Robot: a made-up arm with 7 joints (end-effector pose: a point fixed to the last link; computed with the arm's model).
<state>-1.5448 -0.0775 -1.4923 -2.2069 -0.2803 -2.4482 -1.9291</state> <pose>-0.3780 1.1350 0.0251 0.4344 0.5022 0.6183 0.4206</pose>
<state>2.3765 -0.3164 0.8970 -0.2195 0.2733 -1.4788 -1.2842</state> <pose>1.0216 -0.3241 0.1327 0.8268 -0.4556 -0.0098 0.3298</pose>
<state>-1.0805 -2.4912 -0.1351 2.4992 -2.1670 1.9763 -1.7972</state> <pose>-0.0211 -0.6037 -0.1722 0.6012 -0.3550 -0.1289 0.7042</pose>
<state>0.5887 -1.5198 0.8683 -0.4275 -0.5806 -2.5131 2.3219</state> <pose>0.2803 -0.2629 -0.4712 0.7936 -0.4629 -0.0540 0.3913</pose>
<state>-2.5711 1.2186 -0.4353 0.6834 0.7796 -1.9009 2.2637</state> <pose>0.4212 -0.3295 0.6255 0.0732 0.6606 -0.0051 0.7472</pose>
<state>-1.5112 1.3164 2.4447 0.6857 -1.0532 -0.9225 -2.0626</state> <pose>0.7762 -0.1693 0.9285 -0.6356 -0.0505 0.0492 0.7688</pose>
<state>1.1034 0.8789 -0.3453 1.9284 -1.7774 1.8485 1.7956</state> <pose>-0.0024 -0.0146 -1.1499 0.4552 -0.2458 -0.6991 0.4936</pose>
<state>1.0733 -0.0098 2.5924 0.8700 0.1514 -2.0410 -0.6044</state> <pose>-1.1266 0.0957 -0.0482 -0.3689 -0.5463 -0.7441 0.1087</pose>
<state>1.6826 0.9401 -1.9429 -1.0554 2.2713 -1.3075 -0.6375</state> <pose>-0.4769 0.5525 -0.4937 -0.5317 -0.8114 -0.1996 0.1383</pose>
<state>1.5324 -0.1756 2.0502 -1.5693 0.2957 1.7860 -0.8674</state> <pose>-0.7576 -0.3674 0.2525 -0.4331 -0.0819 -0.7372 0.5122</pose>
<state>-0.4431 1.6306 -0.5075 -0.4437 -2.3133 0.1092 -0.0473</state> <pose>-0.5688 0.3321 0.2372 -0.6044 -0.2585 0.5690 0.4940</pose>
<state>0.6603 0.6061 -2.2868 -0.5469 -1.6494 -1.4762 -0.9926</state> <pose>-0.8548 0.1625 -0.6171 0.1714 0.5253 -0.2428 0.7973</pose>
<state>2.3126 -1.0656 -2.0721 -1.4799 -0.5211 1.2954 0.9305</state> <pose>-0.2587 0.0420 0.8419 -0.6912 0.5324 -0.4148 0.2585</pose>
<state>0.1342 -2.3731 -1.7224 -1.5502 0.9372 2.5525 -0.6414</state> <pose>-0.3677 -1.0747 -0.0125 -0.1065 -0.5662 -0.7226 0.3820</pose>
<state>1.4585 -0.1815 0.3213 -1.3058 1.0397 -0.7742 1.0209</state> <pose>0.6341 -0.1253 -0.5728 -0.5349 0.5114 0.6609 0.1245</pose>
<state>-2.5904 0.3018 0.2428 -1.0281 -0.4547 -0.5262 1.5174</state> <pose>0.4466 0.0013 0.4417 -0.3751 0.3257 0.5280 0.6887</pose>
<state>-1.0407 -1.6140 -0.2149 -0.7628 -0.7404 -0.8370 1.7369</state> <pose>-0.0078 -0.0069 0.0253 -0.9681 0.2373 -0.0172 0.0780</pose>
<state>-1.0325 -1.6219 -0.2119 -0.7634 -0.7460 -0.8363 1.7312</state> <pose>-0.0063 -0.0120 0.0259 -0.9673 0.2410 -0.0215 0.0755</pose>
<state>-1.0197 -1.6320 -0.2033 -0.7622 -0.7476 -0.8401 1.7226</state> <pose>-0.0056 -0.0162 0.0264 -0.9668 0.2442 -0.0277 0.0697</pose>
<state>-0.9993 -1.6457 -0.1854 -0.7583 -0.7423 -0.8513 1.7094</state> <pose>-0.0062 -0.0188 0.0268 -0.9667 0.2466 -0.0371 0.0583</pose>
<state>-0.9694 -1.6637 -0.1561 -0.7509 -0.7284 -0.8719 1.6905</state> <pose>-0.0083 -0.0191 0.0270 -0.9667 0.2479 -0.0503 0.0400</pose>
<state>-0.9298 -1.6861 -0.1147 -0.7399 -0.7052 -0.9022 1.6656</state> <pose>-0.0122 -0.0166 0.0267 -0.9663 0.2481 -0.0674 0.0148</pose>
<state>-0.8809 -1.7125 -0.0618 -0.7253 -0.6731 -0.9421 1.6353</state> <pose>-0.0175 -0.0113 0.0258 0.9648 -0.2472 0.0882 0.0164</pose>
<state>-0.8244 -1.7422 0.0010 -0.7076 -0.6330 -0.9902 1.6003</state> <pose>-0.0240 -0.0029 0.0239 0.9615 -0.2456 0.1120 0.0523</pose>
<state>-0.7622 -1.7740 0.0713 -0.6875 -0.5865 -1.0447 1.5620</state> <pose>-0.0314 0.0082 0.0210 0.9558 -0.2432 0.1377 0.0909</pose>
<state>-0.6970 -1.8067 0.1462 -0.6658 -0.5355 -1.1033 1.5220</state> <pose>-0.0390 0.0216 0.0172 0.9478 -0.2405 0.1642 0.1301</pose>
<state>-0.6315 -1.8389 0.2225 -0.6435 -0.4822 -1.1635 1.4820</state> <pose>-0.0464 0.0367 0.0126 0.9377 -0.2375 0.1903 0.1679</pose>
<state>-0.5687 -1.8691 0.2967 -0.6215 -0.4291 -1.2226 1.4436</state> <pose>-0.0531 0.0525 0.0077 0.9262 -0.2344 0.2149 0.2026</pose>
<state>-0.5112 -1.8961 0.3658 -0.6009 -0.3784 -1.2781 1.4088</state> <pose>-0.0588 0.0681 0.0029 0.9143 -0.2314 0.2369 0.2331</pose>
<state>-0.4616 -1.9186 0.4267 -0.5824 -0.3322 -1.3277 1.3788</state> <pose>-0.0636 0.0827 -0.0014 0.9031 -0.2284 0.2558 0.2586</pose>
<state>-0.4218 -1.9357 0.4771 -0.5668 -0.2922 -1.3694 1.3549</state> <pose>-0.0676 0.0954 -0.0049 0.8934 -0.2253 0.2710 0.2786</pose>
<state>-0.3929 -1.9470 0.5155 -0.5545 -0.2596 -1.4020 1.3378</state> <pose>-0.0711 0.1059 -0.0075 0.8860 -0.2220 0.2824 0.2933</pose>
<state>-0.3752 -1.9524 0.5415 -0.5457 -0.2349 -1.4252 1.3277</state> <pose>-0.0741 0.1138 -0.0093 0.8812 -0.2185 0.2898 0.3030</pose>
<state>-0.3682 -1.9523 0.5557 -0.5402 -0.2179 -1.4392 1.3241</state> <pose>-0.0770 0.1194 -0.0104 0.8792 -0.2146 0.2935 0.3080</pose>
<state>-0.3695 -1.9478 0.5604 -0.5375 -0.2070 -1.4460 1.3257</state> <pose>-0.0798 0.1231 -0.0109 0.8793 -0.2105 0.2944 0.3096</pose>
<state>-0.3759 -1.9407 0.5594 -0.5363 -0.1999 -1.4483 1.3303</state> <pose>-0.0825 0.1257 -0.0110 0.8808 -0.2061 0.2936 0.3090</pose>
